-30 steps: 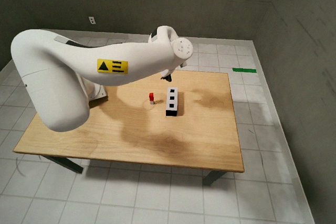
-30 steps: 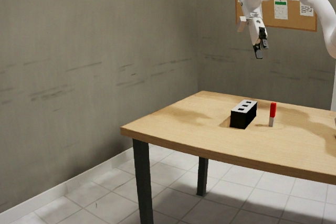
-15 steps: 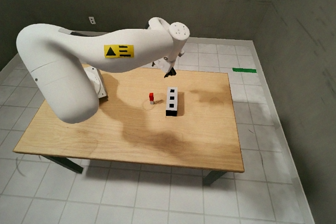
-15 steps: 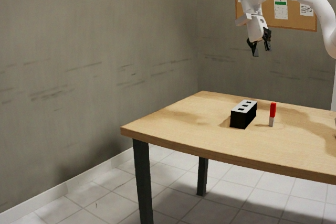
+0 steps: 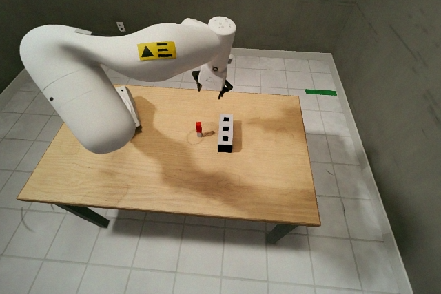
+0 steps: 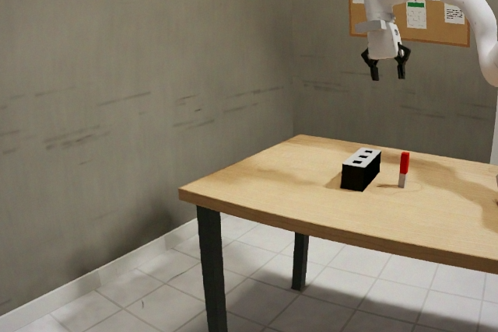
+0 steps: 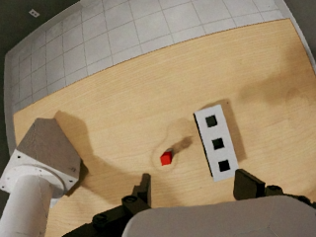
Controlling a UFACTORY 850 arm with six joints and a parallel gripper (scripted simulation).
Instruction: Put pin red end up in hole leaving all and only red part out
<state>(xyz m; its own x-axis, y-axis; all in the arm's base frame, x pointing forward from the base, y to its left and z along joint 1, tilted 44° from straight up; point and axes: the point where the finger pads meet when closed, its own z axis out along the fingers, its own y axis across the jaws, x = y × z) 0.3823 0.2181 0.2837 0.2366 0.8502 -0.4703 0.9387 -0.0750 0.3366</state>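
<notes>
The pin is 60 mm behind my hand, 10 mm to the right of it and 250 mm below it. From my hand the other things lie so: black block (70 mm ahead, 10 mm to the right, 280 mm below).
</notes>
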